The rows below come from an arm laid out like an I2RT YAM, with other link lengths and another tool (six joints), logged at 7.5 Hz.
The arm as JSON. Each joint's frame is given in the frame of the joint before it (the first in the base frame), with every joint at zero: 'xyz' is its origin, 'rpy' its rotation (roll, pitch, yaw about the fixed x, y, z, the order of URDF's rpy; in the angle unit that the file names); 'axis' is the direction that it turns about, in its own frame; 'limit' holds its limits. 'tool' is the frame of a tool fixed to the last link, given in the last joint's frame.
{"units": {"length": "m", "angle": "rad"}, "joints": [
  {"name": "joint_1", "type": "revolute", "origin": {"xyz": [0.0, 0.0, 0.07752], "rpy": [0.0, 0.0, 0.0]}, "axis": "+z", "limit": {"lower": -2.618, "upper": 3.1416}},
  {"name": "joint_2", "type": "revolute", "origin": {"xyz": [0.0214, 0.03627, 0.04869], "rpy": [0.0, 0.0, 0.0]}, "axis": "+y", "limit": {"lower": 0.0, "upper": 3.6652}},
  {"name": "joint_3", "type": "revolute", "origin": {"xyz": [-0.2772, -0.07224, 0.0], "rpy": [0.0, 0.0, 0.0]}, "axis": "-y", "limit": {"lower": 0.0, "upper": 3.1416}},
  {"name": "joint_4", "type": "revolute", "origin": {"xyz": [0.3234, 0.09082, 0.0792], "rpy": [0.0, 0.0, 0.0]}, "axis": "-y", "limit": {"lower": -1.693, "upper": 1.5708}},
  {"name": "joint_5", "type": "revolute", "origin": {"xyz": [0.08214, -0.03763, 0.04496], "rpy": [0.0, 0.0, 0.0]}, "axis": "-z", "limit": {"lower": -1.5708, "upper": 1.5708}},
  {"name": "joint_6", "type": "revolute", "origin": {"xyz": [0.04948, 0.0, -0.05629], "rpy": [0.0, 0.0, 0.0]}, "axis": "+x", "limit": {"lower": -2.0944, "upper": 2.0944}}
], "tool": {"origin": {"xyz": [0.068, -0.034, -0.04], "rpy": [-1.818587, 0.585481, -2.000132]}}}
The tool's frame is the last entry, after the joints.
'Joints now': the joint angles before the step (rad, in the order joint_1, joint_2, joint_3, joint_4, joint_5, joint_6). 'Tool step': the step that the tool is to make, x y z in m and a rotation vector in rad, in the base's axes. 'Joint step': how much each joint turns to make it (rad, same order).
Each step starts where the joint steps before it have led.
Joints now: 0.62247, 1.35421, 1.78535, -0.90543, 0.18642, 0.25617
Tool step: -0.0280, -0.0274, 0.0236, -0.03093, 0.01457, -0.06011
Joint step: 0.00040, -0.02191, 0.09341, -0.14826, 0.06121, 0.01418
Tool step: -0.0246, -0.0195, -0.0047, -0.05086, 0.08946, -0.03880
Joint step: -0.00001, -0.01007, 0.03454, -0.15494, 0.02700, 0.03092
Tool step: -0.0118, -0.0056, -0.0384, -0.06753, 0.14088, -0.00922
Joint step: -0.00042, -0.01916, -0.09951, -0.08081, -0.01080, 0.02754
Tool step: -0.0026, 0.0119, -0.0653, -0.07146, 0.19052, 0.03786
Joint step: 0.01426, 0.00989, -0.17450, -0.01568, -0.05690, 0.01695
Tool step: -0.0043, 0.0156, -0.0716, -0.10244, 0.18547, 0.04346
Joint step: 0.03788, 0.05407, -0.16697, 0.00966, -0.03080, 0.01000
